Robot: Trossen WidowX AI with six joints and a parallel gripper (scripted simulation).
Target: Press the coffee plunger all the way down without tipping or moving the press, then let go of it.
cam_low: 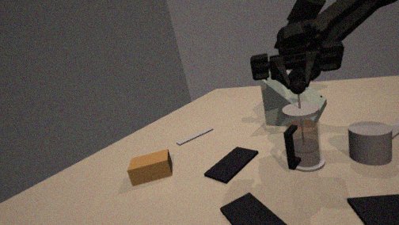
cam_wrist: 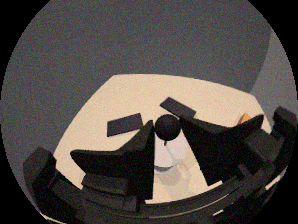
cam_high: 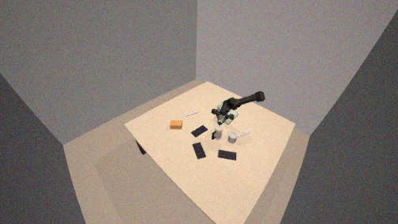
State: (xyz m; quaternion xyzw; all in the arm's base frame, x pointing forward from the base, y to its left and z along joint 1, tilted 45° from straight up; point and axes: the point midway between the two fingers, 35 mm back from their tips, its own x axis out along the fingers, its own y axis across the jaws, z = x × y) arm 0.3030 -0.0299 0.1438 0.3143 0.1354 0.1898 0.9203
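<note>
Right now the glass coffee press is 10 mm to the right of my gripper tip and 100 mm below it. The rest, counted from my gripper tip: orange block: 120 mm ahead, 390 mm to the right, 170 mm below.
</note>
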